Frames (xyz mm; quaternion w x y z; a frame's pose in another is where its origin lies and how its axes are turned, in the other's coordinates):
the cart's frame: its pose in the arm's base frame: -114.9 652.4 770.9 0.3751 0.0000 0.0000 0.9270
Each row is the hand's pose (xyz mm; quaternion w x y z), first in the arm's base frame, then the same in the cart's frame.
Working: the arm's base frame: its pose in the cart's frame: -536.3 388.9 -770.9 0.3751 0.0000 0.0000 -0.9270

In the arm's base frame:
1: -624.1 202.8 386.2 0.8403 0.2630 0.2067 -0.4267
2: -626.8 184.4 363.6 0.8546 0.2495 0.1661 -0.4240
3: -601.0 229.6 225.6 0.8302 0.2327 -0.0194 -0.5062
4: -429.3 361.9 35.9 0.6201 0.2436 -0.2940 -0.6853
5: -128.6 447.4 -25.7 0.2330 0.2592 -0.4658 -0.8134
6: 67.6 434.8 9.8 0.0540 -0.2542 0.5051 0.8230
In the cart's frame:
1: 53.3 677.2 -384.7 0.0804 -0.2902 0.1663 0.9390
2: 42.4 692.3 -407.3 0.0725 -0.2476 0.1690 0.9513
3: 55.3 641.9 -545.3 0.1578 -0.0693 0.2230 0.9595
4: 23.9 427.4 -735.0 0.4027 0.1812 0.3361 0.8319
5: -132.7 156.8 -796.6 0.6666 0.3346 0.4150 0.5211
6: -282.5 29.5 -761.1 0.7832 0.3729 0.4251 0.2586

